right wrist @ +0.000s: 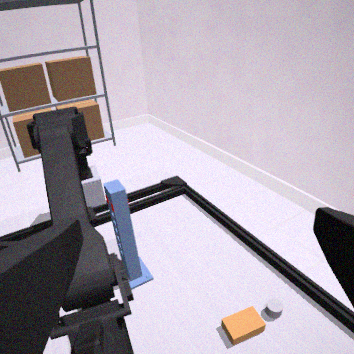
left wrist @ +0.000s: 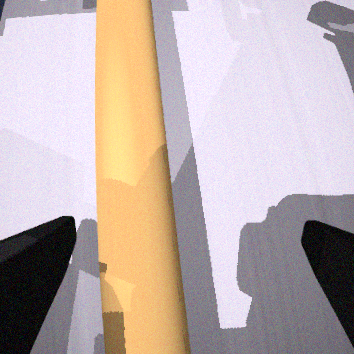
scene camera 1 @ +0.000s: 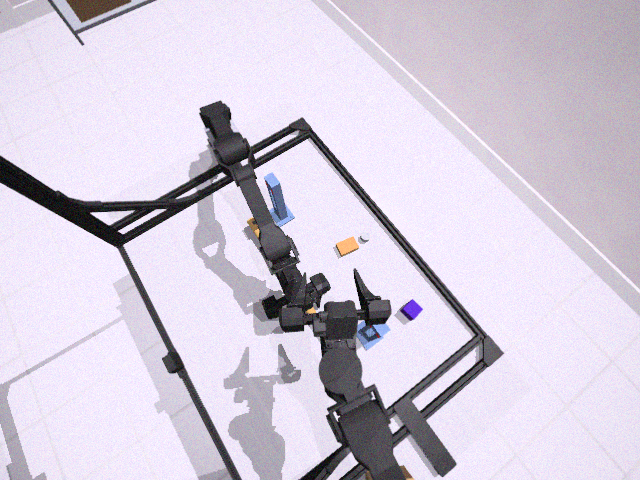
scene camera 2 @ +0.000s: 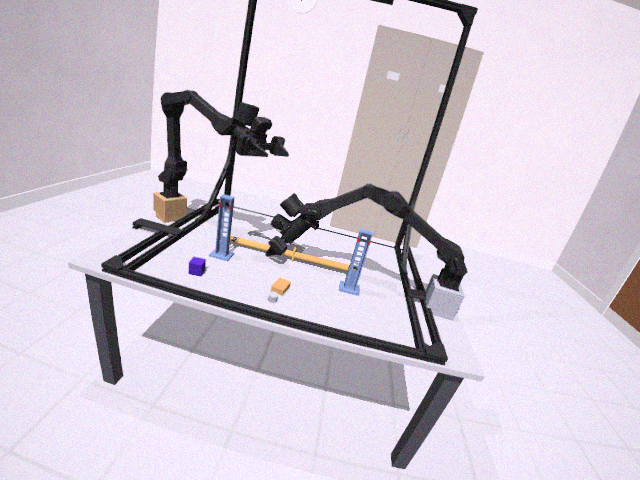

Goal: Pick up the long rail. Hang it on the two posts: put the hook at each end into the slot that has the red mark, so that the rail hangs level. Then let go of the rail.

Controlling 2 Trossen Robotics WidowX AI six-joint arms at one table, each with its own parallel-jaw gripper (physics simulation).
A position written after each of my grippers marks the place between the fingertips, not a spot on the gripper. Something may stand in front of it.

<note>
My left gripper (scene camera 1: pixel 304 314) is open and holds nothing. Also in view: a long orange rail (scene camera 2: pixel 294 254). My right gripper (scene camera 1: pixel 329 270) is open and holds nothing. An orange block (right wrist: pixel 245 323) rests on the table.
The long orange rail also shows in the left wrist view (left wrist: pixel 141 289). My left gripper shows as well in the left wrist view (left wrist: pixel 191 230) and in scene camera 2 (scene camera 2: pixel 271 250). My right gripper shows as well in the right wrist view (right wrist: pixel 198 224) and in scene camera 2 (scene camera 2: pixel 278 155). The left wrist view does not show the orange block: it is out of frame.
</note>
